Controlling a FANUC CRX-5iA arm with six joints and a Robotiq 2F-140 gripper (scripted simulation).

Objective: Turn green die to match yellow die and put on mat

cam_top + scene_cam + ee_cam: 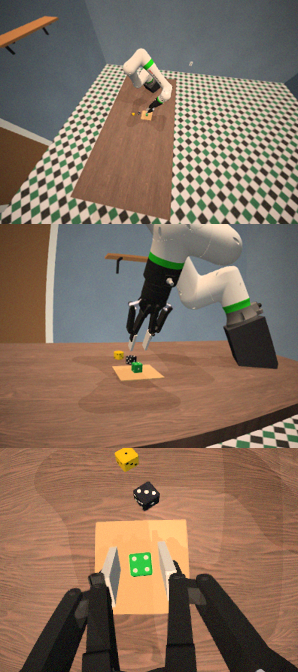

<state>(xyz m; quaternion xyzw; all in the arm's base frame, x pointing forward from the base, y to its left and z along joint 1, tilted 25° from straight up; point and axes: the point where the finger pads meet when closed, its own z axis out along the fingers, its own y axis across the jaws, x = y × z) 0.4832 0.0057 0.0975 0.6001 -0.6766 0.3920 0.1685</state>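
My hand is 9 cm above the green die and 1 cm to the left of it. Round my hand: yellow die 20 cm to the right, 10 cm below, 1 cm behind; then black die 12 cm to the right, 10 cm below, 3 cm behind; then mat 11 cm below, 1 cm to the right.
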